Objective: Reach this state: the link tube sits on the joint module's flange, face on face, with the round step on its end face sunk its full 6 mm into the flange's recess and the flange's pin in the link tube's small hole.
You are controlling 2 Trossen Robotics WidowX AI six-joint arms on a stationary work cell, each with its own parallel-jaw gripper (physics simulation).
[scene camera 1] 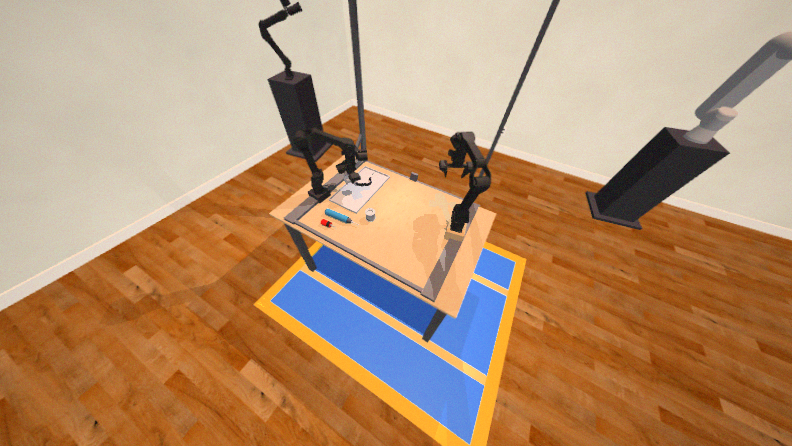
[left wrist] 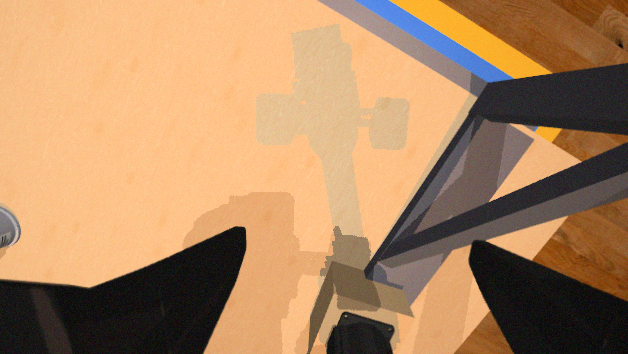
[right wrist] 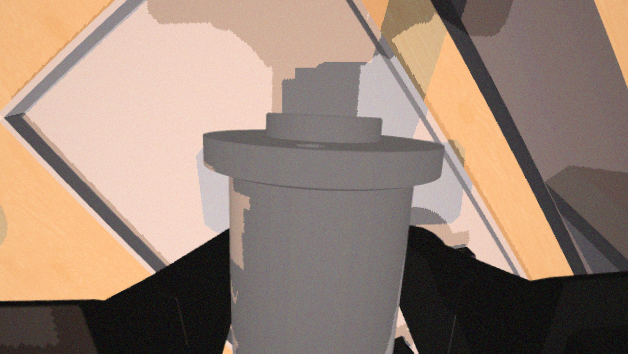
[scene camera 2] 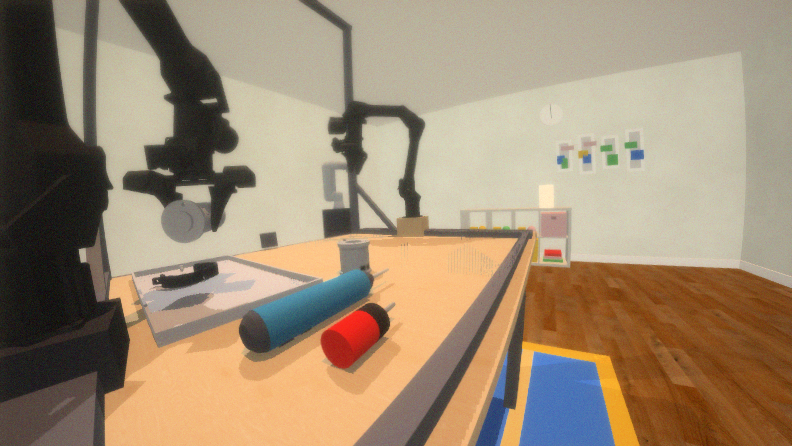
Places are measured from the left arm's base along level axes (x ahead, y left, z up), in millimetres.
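Pixels of known places: left gripper, fingertip midpoint: (scene camera 1: pixel 453 177) (left wrist: pixel 356 244) (scene camera 2: pixel 354 173); right gripper, fingertip midpoint: (right wrist: pixel 312 232) (scene camera 2: pixel 197 233); left arm's base at its link origin: (scene camera 1: pixel 456 227) (left wrist: pixel 359 339) (scene camera 2: pixel 412 217); right arm's base at its link origin: (scene camera 1: pixel 318 190) (scene camera 2: pixel 36 328).
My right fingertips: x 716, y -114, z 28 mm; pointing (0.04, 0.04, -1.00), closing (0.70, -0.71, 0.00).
Note:
Ahead of a thing's pixels: the offset from my right fingertips to its middle. "*": to the spot under its first point.
The grey link tube @(6 mm back, 5 mm right, 24 mm up) (scene camera 2: pixel 184 221) (right wrist: pixel 320 240) is held clear above the tray, lying roughly level in scene camera 2, where its disc-shaped end shows. In the right wrist view its flanged end shows the round step and, foreshortened, the small hole. My right gripper (scene camera 1: pixel 350 176) (scene camera 2: pixel 196 214) (right wrist: pixel 312 232) is shut on its body. The grey joint module @(201 mm back, 169 mm left, 69 mm down) (scene camera 1: pixel 370 214) (scene camera 2: pixel 353 255) (left wrist: pixel 7 228) stands upright on the table, apart from the tube; its recess and pin cannot be made out. My left gripper (scene camera 1: pixel 454 169) (scene camera 2: pixel 357 166) (left wrist: pixel 356 244) is open and empty, high above the table.
A shallow tray @(35 mm back, 57 mm right, 93 mm down) (scene camera 1: pixel 357 211) (scene camera 2: pixel 221 314) (right wrist: pixel 90 192) lies below the tube, with a black curved part @(* 47 mm back, 90 mm right, 78 mm down) (scene camera 1: pixel 364 182) (scene camera 2: pixel 191 275) in it. A blue cylinder @(46 mm back, 244 mm left, 81 mm down) (scene camera 1: pixel 338 215) (scene camera 2: pixel 315 307) and a red cylinder @(1 mm ahead, 316 mm left, 84 mm down) (scene camera 1: pixel 326 223) (scene camera 2: pixel 351 337) lie near the module. A small dark block @(352 mm back, 283 mm right, 70 mm down) (scene camera 1: pixel 414 176) (scene camera 2: pixel 268 239) is at the far edge.

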